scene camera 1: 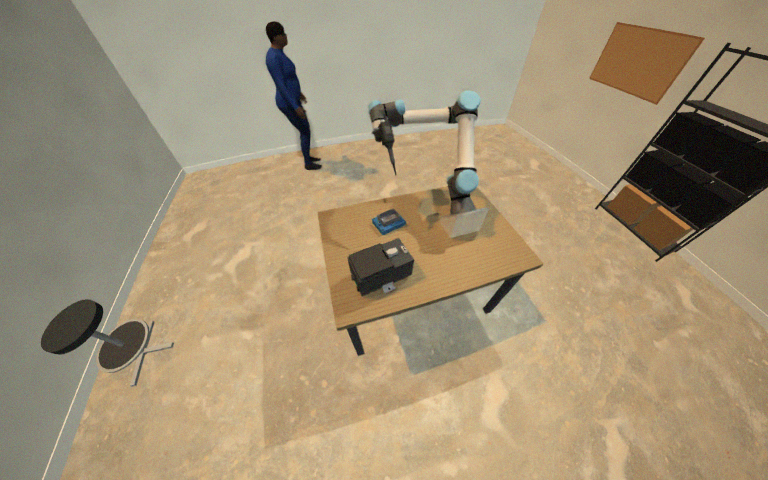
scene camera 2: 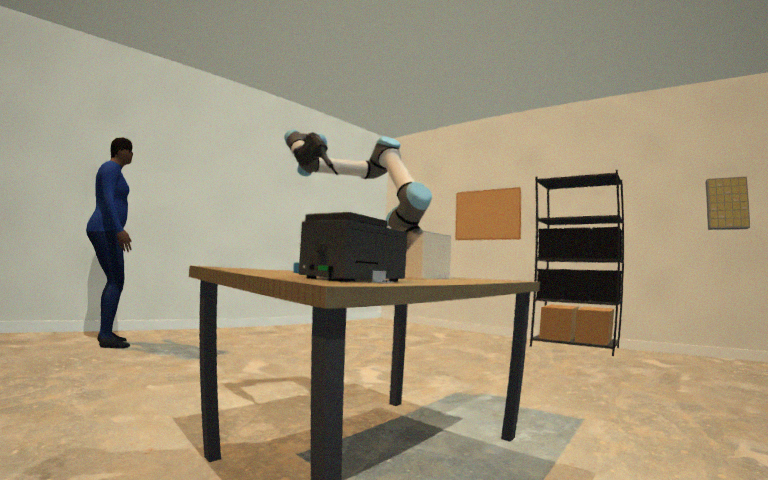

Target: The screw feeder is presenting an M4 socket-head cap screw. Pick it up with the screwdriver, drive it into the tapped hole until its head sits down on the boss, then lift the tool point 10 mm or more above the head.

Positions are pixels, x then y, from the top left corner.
Labels:
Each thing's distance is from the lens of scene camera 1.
black screw feeder (scene camera 1: pixel 401 259): 1.10 m

